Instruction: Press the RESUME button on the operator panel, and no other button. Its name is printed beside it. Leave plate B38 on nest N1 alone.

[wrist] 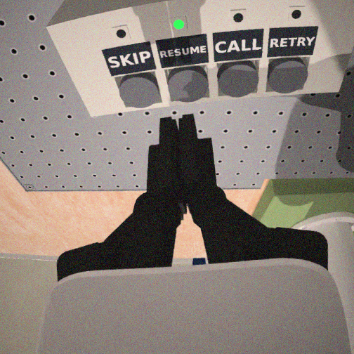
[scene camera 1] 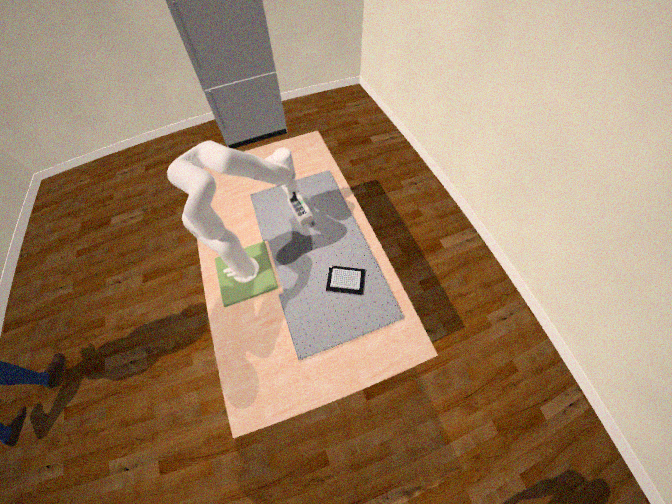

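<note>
The operator panel point(scene camera 1: 305, 217) point(wrist: 80, 65) is a pale box on the grey perforated board. In the wrist view its round grey buttons sit in a row: SKIP point(wrist: 139, 91), RESUME point(wrist: 188, 85), CALL point(wrist: 238, 80) and RETRY point(wrist: 287, 75), each below its printed label. The lamp point(wrist: 178, 24) above RESUME glows green; the other three lamps are dark. My gripper point(wrist: 181, 134) is shut and empty, its tips just below the RESUME button in the picture and apart from it. Plate B38 point(scene camera 1: 345, 278) lies in a black nest on the board; its printed name is too small to read.
The grey perforated board point(scene camera 1: 336, 325) point(wrist: 65, 150) lies on a light wooden table point(scene camera 1: 347, 374). The arm's base stands on a green mat point(scene camera 1: 238, 295) point(wrist: 280, 200) at the board's side. A tall grey cabinet point(scene camera 1: 246, 108) stands beyond the table's far end. Blue-clad legs point(scene camera 1: 24, 374) show at the left.
</note>
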